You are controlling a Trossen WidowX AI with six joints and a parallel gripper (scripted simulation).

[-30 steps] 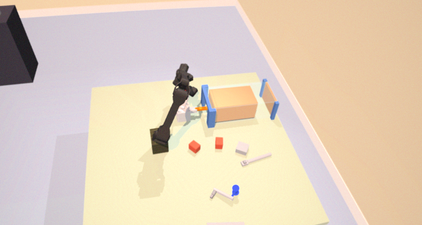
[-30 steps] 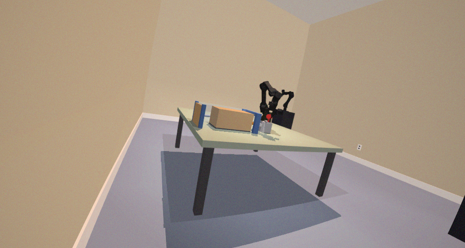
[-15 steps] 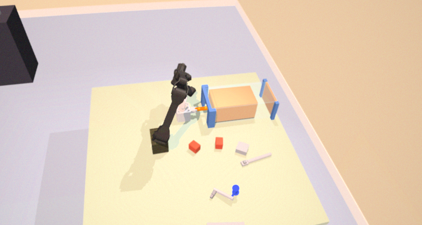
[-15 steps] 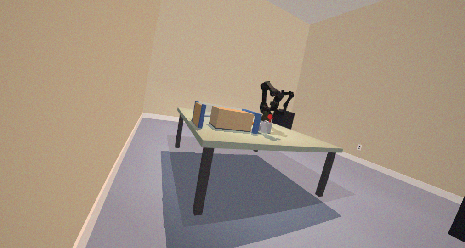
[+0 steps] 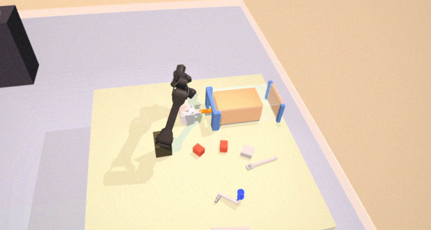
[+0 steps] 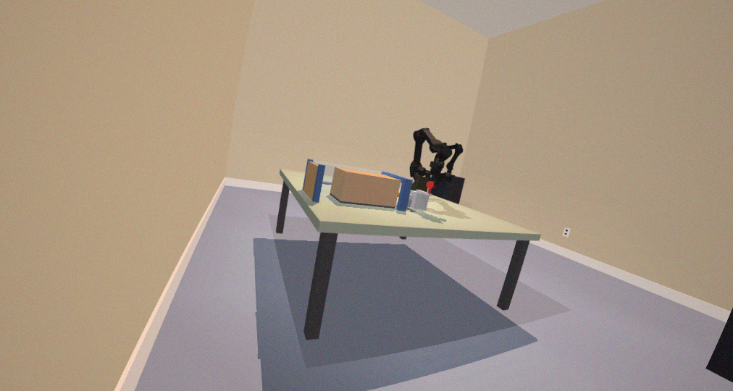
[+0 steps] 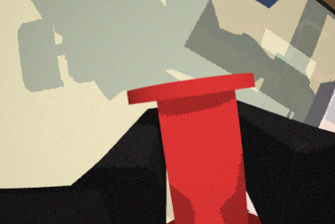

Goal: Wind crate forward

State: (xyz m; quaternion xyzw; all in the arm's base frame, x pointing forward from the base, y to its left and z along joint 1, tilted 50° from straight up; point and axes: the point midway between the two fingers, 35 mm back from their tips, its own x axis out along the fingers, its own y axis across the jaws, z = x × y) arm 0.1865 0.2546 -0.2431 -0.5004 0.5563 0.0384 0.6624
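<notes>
Now: the red-knobbed handle 20 mm behind my gripper tip, 50 mm to the right of it and 30 mm below it. Also, from my gripper tip: winch 30 mm behind, 120 mm to the right, 100 mm below; then red spool grip 10 mm behind, 10 mm to the right; then blue steel frame 140 mm ahead, 110 mm to the right, 30 mm below.
</notes>
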